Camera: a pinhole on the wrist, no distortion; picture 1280 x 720 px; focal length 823.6 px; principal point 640.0 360.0 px. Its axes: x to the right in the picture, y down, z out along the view. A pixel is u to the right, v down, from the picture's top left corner.
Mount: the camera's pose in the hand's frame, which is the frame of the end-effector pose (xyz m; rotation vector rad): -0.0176 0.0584 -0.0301 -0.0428 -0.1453 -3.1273
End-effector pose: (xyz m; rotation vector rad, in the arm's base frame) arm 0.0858 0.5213 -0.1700 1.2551 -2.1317 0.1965
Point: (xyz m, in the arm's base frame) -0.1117 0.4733 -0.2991
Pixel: 523.9 253.2
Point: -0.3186 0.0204 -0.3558
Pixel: 87.8 477.9
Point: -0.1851 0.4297 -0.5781
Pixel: 775.1 370.8
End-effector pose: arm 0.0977 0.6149 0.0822 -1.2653 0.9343 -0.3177
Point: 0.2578 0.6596 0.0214
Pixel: 151.9 596.9
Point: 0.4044 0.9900 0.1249
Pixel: 772.9 540.4
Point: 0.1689 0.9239 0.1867
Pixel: 1233.2 655.4
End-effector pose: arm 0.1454 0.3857 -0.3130 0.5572 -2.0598 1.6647
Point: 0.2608 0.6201 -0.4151
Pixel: behind the camera
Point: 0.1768 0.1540 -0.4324
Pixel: 865.4 512.5
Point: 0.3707 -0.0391 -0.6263
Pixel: 1233.5 458.6
